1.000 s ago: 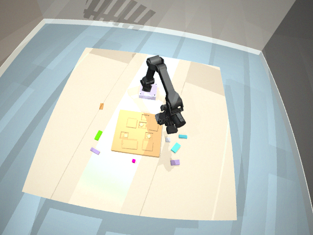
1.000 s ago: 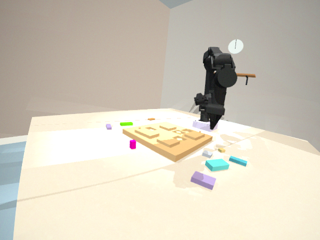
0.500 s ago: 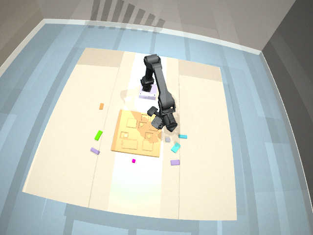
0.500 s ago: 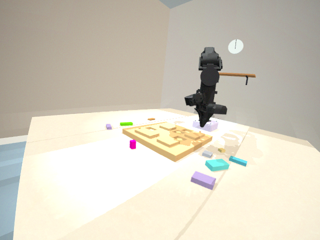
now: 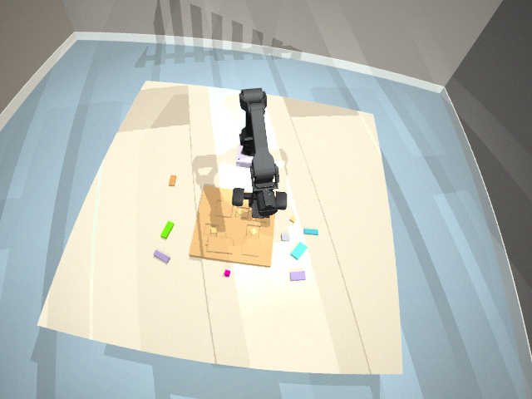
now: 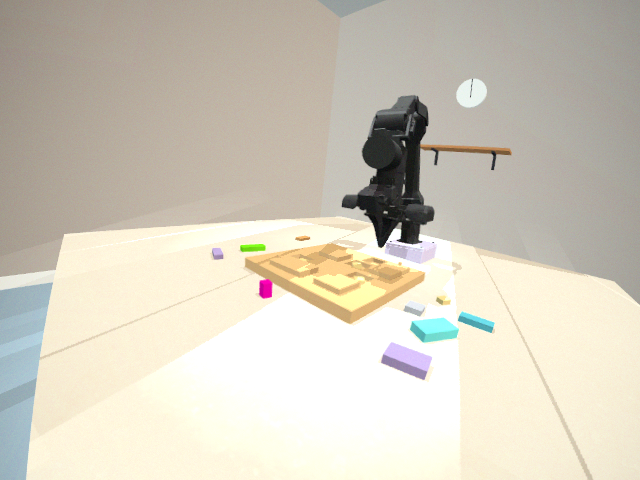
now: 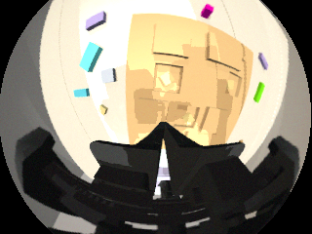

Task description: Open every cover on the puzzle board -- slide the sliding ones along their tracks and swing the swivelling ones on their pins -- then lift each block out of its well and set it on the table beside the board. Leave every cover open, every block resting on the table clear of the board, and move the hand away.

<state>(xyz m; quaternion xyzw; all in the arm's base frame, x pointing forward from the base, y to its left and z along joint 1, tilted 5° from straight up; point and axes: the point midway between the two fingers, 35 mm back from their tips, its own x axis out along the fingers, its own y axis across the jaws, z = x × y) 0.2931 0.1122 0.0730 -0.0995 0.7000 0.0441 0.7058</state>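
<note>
The tan puzzle board lies 60 mm below my gripper tip, 50 mm to the right of it and 50 mm ahead of it. Round my gripper tip: cyan block: 190 mm to the left, 90 mm ahead, 70 mm below; then grey cube: 130 mm to the left, 70 mm below, 40 mm ahead; then magenta block: 240 mm ahead, 60 mm below, 40 mm to the right.
</note>
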